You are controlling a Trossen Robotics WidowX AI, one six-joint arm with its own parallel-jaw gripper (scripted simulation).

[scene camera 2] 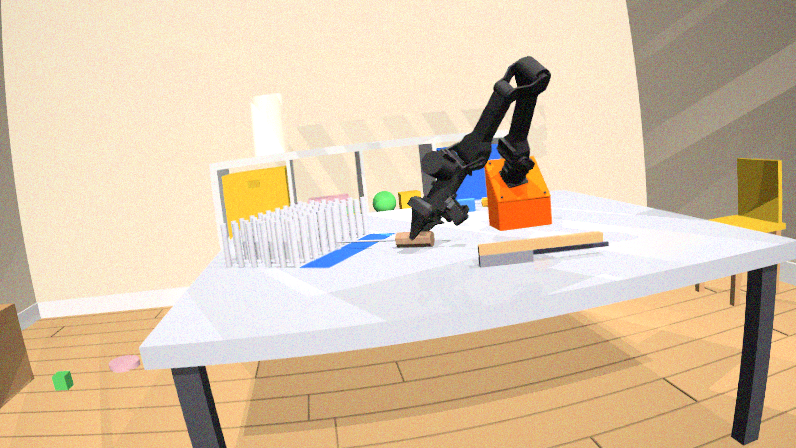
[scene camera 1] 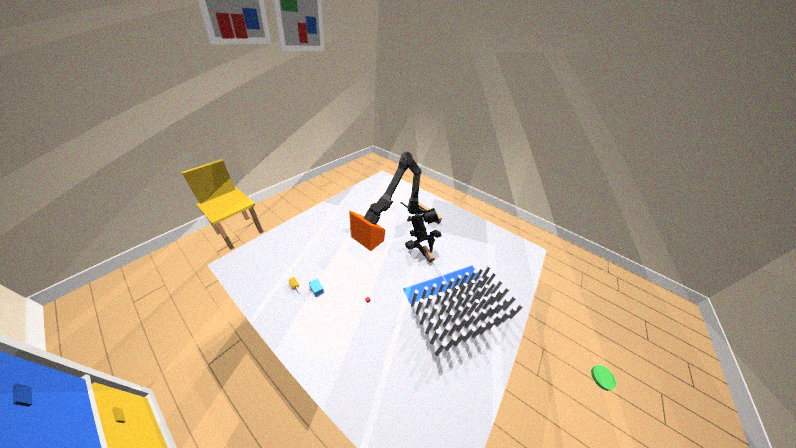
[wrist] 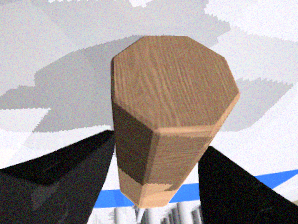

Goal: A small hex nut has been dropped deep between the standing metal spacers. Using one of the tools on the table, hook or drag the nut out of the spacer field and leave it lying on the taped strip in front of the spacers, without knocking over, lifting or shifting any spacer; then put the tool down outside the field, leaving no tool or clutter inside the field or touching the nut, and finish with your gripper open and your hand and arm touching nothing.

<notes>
In view: the gripper (scene camera 2: 414, 239) and a blue taped strip (scene camera 2: 330, 260).
The gripper shows as well in the wrist view (wrist: 157, 147). The blue taped strip is seen too in scene camera 1 (scene camera 1: 409, 291).
</notes>
